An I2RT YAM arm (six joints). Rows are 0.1 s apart.
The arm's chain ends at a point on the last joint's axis. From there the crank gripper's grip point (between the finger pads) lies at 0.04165 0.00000 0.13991 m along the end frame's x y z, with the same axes.
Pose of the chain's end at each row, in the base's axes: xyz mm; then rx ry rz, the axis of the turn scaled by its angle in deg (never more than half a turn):
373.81 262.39 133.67 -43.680 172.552 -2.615
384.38 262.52 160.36 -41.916 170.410 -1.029
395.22 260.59 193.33 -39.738 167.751 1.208
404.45 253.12 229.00 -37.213 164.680 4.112
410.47 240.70 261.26 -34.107 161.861 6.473
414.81 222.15 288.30 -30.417 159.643 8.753
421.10 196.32 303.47 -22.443 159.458 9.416
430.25 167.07 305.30 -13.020 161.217 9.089
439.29 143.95 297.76 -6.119 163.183 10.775
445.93 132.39 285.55 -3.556 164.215 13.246
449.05 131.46 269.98 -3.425 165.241 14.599
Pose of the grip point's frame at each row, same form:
342.91 239.77 -7.19 -43.680 172.552 -2.615
358.67 244.25 17.83 -41.916 170.410 -1.029
375.90 248.19 49.17 -39.738 167.751 1.208
392.41 248.11 83.61 -37.213 164.680 4.112
405.55 242.32 115.37 -34.107 161.861 6.473
415.82 230.07 142.54 -30.417 159.643 8.753
425.34 207.91 158.01 -22.443 159.458 9.416
432.97 180.01 159.92 -13.020 161.217 9.089
438.03 161.15 152.80 -6.119 163.183 10.775
441.89 154.32 141.29 -3.556 164.215 13.246
442.08 155.52 126.17 -3.425 165.241 14.599

